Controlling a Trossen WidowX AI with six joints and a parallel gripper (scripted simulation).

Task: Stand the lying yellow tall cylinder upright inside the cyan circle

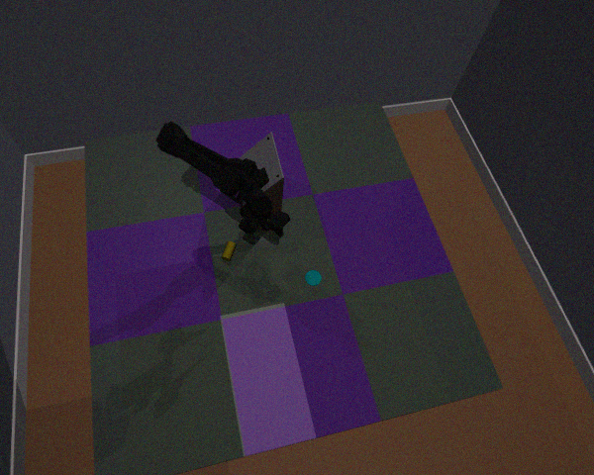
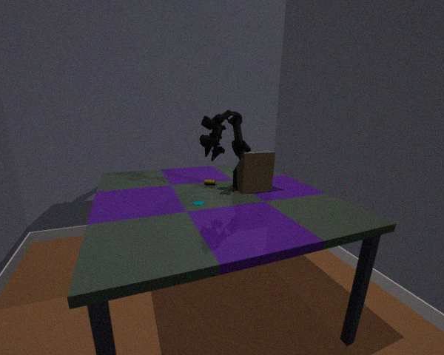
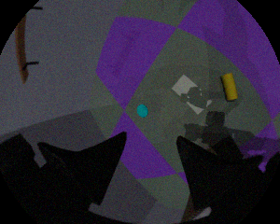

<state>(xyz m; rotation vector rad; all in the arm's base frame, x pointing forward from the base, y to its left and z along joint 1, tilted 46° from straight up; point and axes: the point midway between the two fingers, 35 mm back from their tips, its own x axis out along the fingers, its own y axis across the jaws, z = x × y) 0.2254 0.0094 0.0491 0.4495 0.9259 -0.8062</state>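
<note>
The yellow tall cylinder is 7 cm behind my gripper tip, 15 cm to the right of it and 19 cm below it. Round my gripper tip: cyan circle (11 cm ahead, 12 cm to the left, 21 cm below).
</note>
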